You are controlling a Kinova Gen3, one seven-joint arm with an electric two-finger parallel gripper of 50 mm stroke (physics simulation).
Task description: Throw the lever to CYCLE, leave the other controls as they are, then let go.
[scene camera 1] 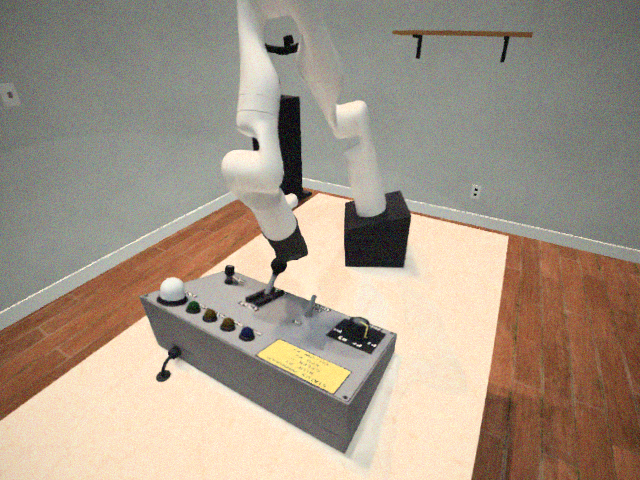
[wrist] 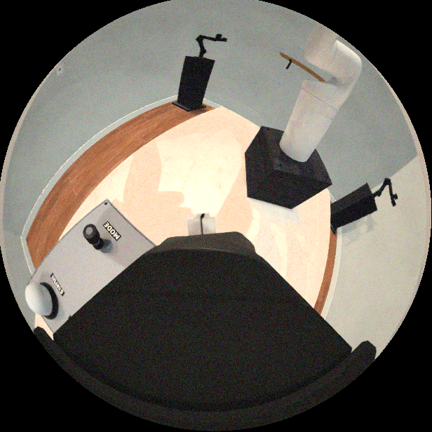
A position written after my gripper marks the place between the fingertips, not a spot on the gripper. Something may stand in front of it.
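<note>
Scene camera 1 shows my gripper (scene camera 1: 296,256). The wrist view shows the gripper (wrist: 203,221) as well, together with a grey control box (wrist: 74,270).
</note>
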